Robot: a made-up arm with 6 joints.
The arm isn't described. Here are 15 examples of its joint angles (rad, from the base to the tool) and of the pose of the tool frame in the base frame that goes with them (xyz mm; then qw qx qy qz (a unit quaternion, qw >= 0)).
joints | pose
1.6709 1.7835 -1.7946 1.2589 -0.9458 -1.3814 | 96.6 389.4 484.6 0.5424 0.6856 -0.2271 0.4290
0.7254 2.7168 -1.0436 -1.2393 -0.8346 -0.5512 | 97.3 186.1 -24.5 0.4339 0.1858 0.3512 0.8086
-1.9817 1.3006 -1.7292 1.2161 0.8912 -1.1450 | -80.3 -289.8 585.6 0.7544 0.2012 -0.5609 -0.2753
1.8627 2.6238 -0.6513 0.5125 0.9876 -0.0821 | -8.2 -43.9 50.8 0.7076 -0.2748 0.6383 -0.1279
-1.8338 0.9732 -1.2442 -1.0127 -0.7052 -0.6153 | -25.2 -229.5 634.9 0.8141 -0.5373 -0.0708 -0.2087
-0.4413 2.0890 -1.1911 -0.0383 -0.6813 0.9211 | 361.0 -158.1 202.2 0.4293 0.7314 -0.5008 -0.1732
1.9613 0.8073 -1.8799 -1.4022 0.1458 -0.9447 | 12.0 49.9 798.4 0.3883 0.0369 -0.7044 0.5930
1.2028 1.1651 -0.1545 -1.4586 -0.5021 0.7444 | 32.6 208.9 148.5 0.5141 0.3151 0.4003 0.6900
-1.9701 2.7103 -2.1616 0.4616 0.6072 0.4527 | -152.6 -389.6 118.9 0.0266 -0.4161 0.6399 0.6455
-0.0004 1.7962 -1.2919 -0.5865 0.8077 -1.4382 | 374.0 -65.9 255.1 0.8167 -0.1505 0.4739 0.2930
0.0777 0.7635 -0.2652 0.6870 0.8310 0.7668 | 193.9 77.8 239.7 0.3320 0.7887 0.0711 -0.5125
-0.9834 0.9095 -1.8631 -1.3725 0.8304 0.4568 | -35.7 -132.7 724.3 0.6069 -0.2029 -0.6526 -0.4058
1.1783 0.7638 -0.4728 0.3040 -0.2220 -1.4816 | 164.2 257.0 402.4 0.6280 0.1489 -0.1590 0.7471
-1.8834 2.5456 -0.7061 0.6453 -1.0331 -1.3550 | -156.5 -101.7 26.7 0.5774 0.1549 0.0261 -0.8012
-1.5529 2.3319 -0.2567 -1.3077 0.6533 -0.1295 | -97.6 42.8 45.3 0.4896 0.5402 0.5899 -0.3471
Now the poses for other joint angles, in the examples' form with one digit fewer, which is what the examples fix.
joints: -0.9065 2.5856 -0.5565 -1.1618 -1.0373 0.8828
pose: 91 31 17 0.434 0.854 -0.048 -0.281
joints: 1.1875 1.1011 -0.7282 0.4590 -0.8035 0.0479
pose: 175 284 424 0.360 0.841 -0.157 0.373
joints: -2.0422 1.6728 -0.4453 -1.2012 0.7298 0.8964
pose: -152 -84 103 0.216 0.257 -0.063 -0.940
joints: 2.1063 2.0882 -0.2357 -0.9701 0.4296 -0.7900
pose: 44 67 29 0.041 -0.643 0.410 0.645
